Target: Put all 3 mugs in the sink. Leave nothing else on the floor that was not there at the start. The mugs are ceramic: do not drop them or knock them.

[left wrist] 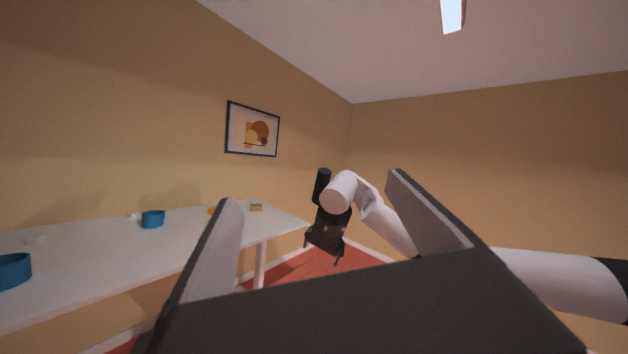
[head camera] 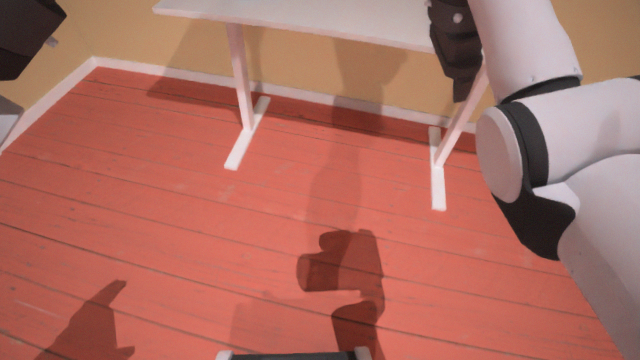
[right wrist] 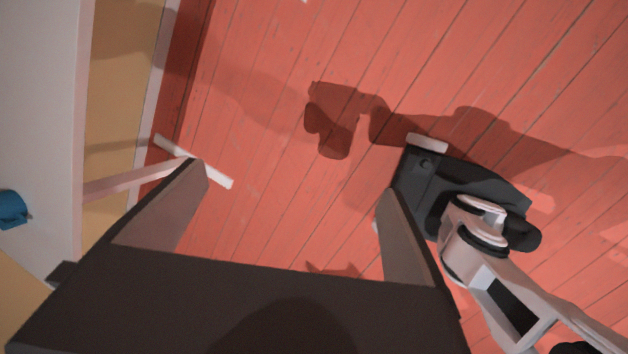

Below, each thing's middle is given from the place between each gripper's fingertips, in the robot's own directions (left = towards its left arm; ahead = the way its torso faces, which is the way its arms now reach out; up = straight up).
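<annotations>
Framed picture (left wrist: 249, 131): far above my right hand, far to the right of it, far ahead of it.
</annotations>
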